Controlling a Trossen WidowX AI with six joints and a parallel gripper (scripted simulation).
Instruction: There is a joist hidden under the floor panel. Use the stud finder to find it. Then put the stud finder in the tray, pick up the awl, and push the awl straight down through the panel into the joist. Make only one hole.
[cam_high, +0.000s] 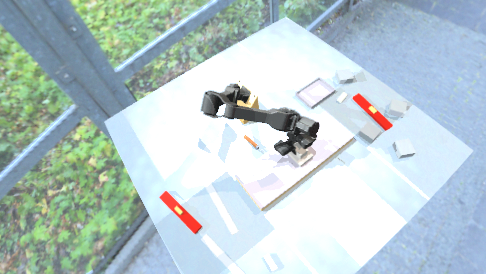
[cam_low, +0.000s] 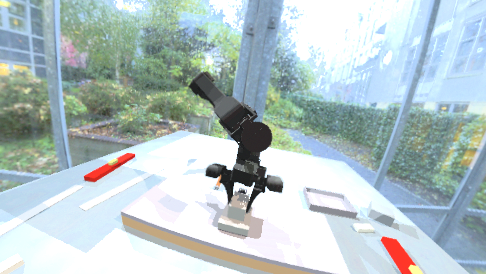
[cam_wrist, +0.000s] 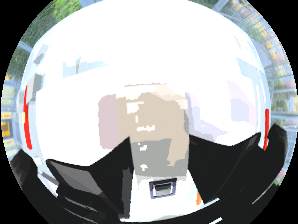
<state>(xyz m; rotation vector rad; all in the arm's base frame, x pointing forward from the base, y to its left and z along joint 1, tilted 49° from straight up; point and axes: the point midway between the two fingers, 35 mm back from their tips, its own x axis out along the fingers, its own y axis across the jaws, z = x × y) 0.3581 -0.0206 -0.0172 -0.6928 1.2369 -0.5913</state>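
The light is 4 cm behind my gripper tip and 3 cm above it. The rest, counted from my gripper tip: tray (20 cm behind, 32 cm to the left, 5 cm below); then awl (17 cm behind, 10 cm to the right, 6 cm below); then stud finder (2 cm behind, 2 cm above).
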